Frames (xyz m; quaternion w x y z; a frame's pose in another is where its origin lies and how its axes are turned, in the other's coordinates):
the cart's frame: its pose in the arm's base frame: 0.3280 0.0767 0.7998 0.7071 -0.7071 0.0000 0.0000
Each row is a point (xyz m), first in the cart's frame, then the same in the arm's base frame.
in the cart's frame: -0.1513 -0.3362 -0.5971
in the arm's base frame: 0.1767 -0.5204 1.1360
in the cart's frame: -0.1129 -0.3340 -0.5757
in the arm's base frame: 0.2151 -0.4990 1.1338
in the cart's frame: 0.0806 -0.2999 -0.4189
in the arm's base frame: 0.4086 -0.3422 1.0997
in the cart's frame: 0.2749 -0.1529 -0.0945
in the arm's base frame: 0.6029 -0.0178 0.9527
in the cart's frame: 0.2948 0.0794 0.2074
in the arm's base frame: 0.6228 0.2841 0.7204
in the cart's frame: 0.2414 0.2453 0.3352
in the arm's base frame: 0.5694 0.4119 0.5545
